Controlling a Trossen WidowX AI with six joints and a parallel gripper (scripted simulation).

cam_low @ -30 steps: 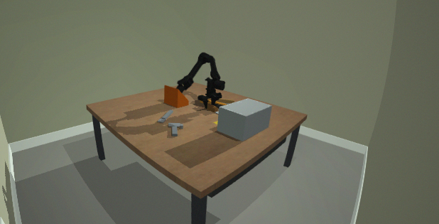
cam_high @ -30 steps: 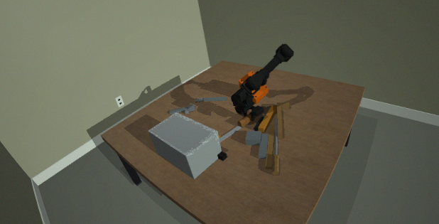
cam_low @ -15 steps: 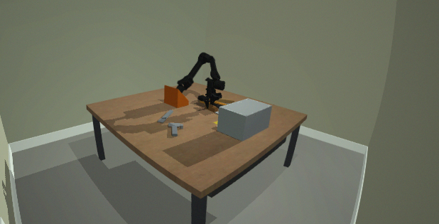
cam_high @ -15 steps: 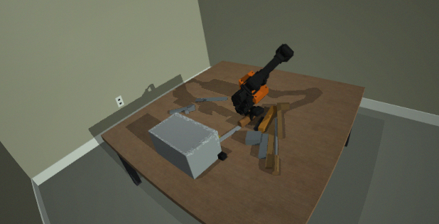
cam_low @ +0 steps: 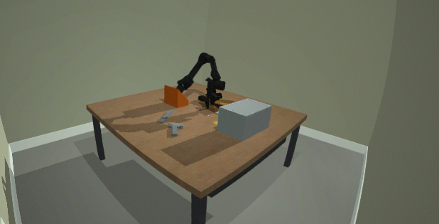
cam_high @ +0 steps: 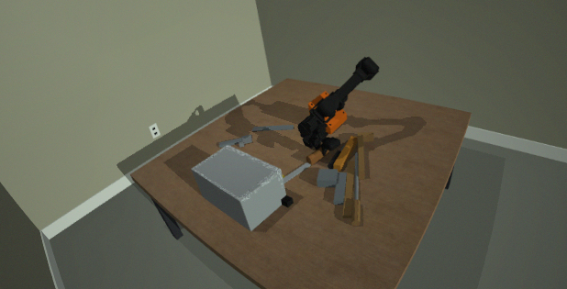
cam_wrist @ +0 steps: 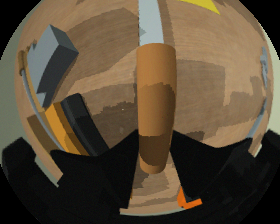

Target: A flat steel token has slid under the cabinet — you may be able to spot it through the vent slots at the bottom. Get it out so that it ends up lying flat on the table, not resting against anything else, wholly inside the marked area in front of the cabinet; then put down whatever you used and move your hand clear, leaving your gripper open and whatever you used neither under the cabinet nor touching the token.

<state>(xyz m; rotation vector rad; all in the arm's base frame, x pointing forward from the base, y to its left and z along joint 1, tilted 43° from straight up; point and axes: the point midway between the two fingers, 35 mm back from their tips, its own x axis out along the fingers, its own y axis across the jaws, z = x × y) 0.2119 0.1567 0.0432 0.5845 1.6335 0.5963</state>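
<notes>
My gripper tip is 6 cm past the orange bar, 9 cm to the right of it and 1 cm below it. From my gripper tip the other things lie so: grey block: 11 cm ahead, 13 cm to the left, 1 cm above; then wooden stick: 10 cm ahead, 23 cm to the left; then grey t-piece: 16 cm ahead, 42 cm to the right.
</notes>
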